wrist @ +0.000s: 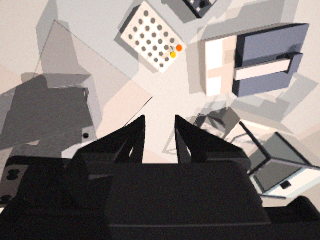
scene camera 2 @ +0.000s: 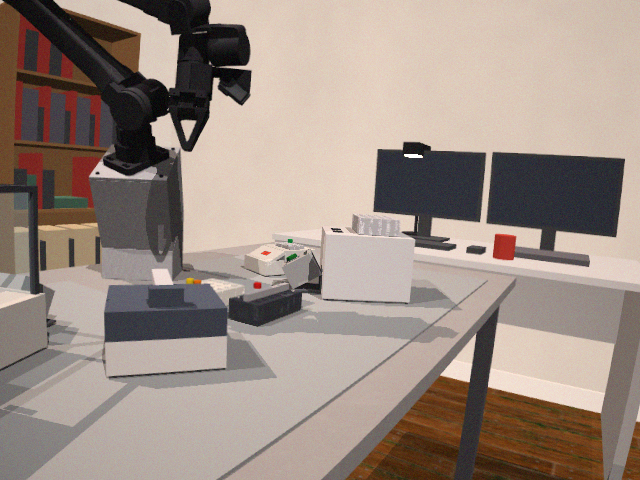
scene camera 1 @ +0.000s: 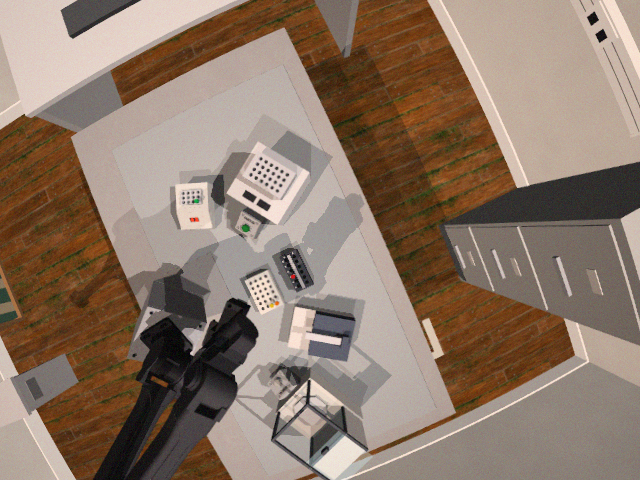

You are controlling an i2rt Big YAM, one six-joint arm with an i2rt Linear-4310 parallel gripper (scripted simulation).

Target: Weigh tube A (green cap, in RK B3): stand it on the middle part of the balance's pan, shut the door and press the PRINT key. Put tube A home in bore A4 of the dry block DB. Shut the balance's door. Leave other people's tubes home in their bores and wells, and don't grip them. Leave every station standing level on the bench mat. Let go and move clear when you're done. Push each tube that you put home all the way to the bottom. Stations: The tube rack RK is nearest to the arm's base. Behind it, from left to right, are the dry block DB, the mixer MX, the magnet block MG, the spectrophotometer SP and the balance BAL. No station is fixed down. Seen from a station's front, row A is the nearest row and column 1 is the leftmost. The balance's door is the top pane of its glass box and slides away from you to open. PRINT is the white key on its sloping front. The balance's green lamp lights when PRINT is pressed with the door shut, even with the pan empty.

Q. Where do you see a black magnet block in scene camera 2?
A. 260,306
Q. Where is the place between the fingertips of the gripper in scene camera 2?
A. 186,150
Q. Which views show the spectrophotometer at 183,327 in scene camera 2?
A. The wrist view, scene camera 2 and scene camera 1: all of them.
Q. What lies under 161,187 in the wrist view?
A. The gripper.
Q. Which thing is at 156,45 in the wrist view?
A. A tube rack.
